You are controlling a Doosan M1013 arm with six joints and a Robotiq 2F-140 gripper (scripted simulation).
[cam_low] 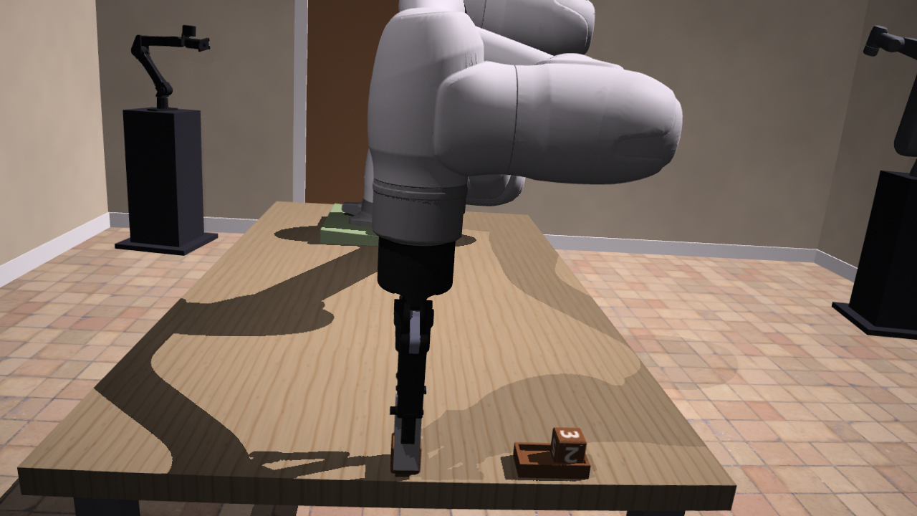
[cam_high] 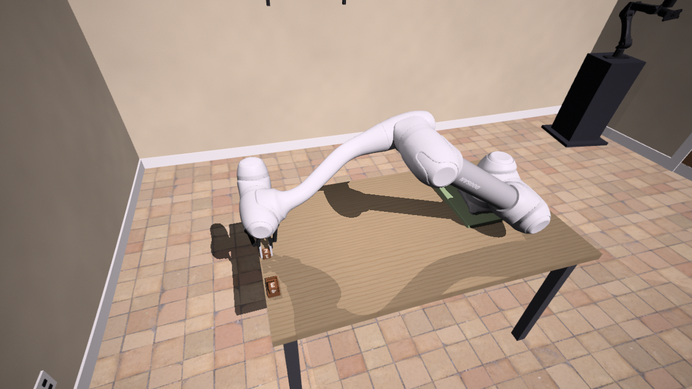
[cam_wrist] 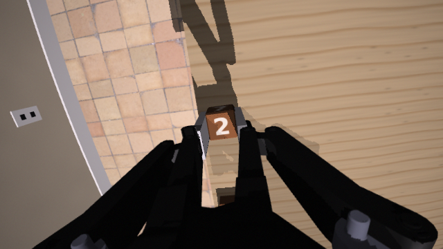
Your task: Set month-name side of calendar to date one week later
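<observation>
My gripper is now 3 cm past the brown tray, 16 cm to the right of it and 3 cm above it.
</observation>
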